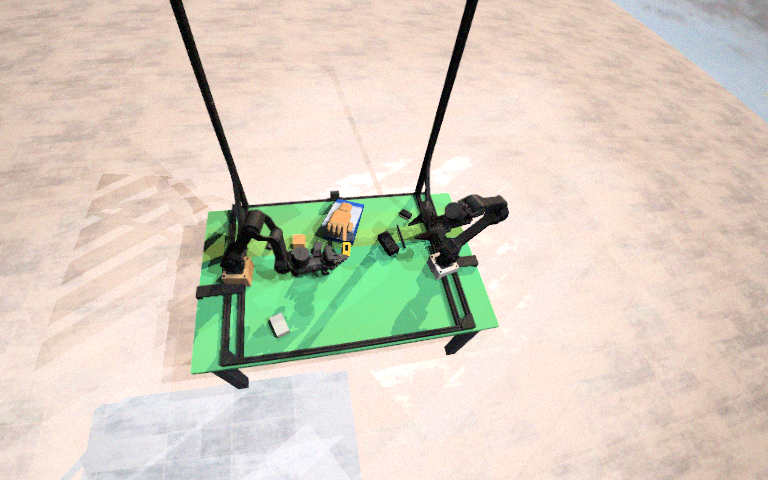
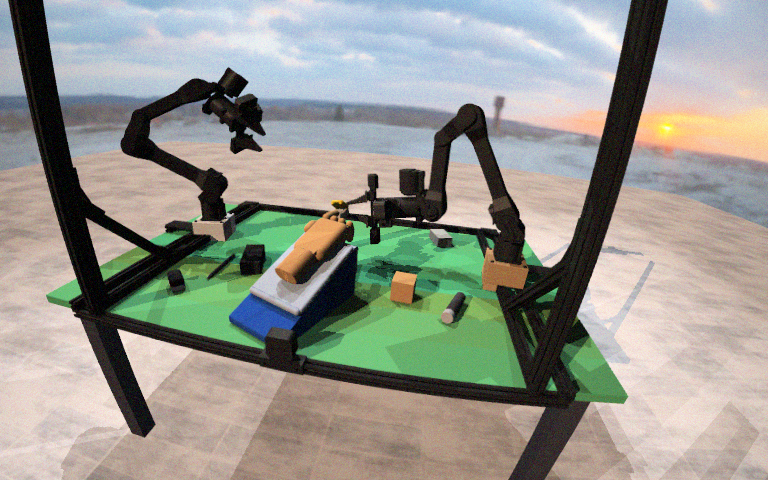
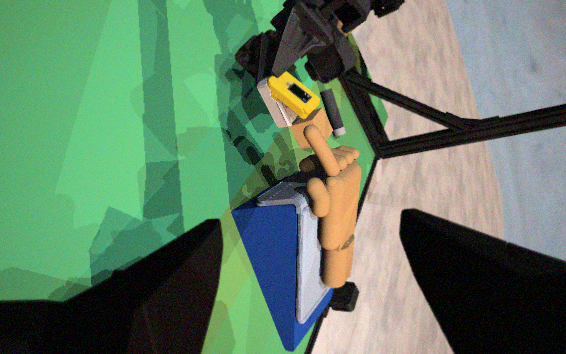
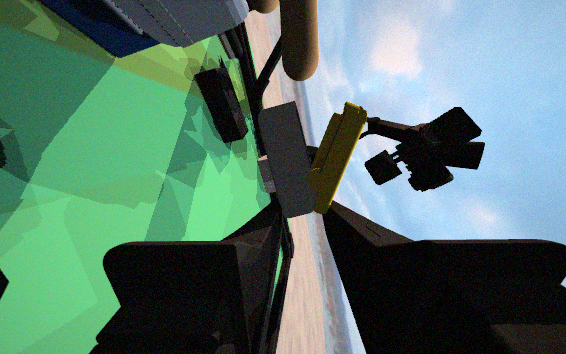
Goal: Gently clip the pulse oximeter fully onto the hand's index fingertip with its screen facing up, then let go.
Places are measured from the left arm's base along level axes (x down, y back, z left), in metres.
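Pixels of known places: left gripper, between the fingertips: (image 1: 411,231) (image 2: 262,143) (image 3: 311,227) (image 4: 404,151); right gripper, between the fingertips: (image 1: 347,257) (image 2: 341,209) (image 3: 266,79) (image 4: 302,205); left arm's base, origin of its link: (image 1: 444,261) (image 2: 213,217); right arm's base, origin of its link: (image 1: 236,267) (image 2: 506,257).
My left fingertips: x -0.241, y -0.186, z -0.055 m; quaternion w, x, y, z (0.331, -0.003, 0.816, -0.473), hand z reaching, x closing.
Note:
Ahead of a thing's pixels: the offset from my left fingertips to its top centre.
The pulse oximeter @[dy -0.222, dx +0.119, dz -0.094 m] (image 1: 346,248) (image 2: 338,203) (image 3: 295,95) (image 4: 340,155) has a yellow upper shell with a dark screen facing up and a pale lower shell; its jaws are spread. My right gripper (image 1: 343,258) (image 2: 347,203) (image 3: 266,79) (image 4: 302,205) is shut on its rear end and holds it above the table. The tan hand (image 1: 341,216) (image 2: 314,246) (image 3: 341,207) rests on a sloped support. Its index finger (image 3: 322,150) (image 4: 300,42) points toward the open jaws, with a gap between tip and shells. My left gripper (image 1: 415,227) (image 2: 262,142) (image 3: 311,227) is open and empty, away from the hand.
The blue wedge (image 2: 334,305) (image 3: 265,260) bears the hand. An orange block @[dy -0.378, dx +0.250, dz -0.269 m] (image 1: 298,240) (image 2: 403,287) and a dark cylinder @[dy -0.484, dx +0.273, dz -0.329 m] (image 2: 454,305) lie beside it. A black box @[dy +0.004, dx +0.265, dz -0.138 m] (image 1: 388,243) (image 2: 252,259), a pen @[dy +0.084, dx +0.291, dz -0.165 m] (image 2: 220,266) and a small black block @[dy +0.154, dx +0.268, dz -0.265 m] (image 2: 176,280) lie opposite. A white box @[dy -0.550, dx +0.270, dz +0.071 m] (image 1: 278,325) lies apart.

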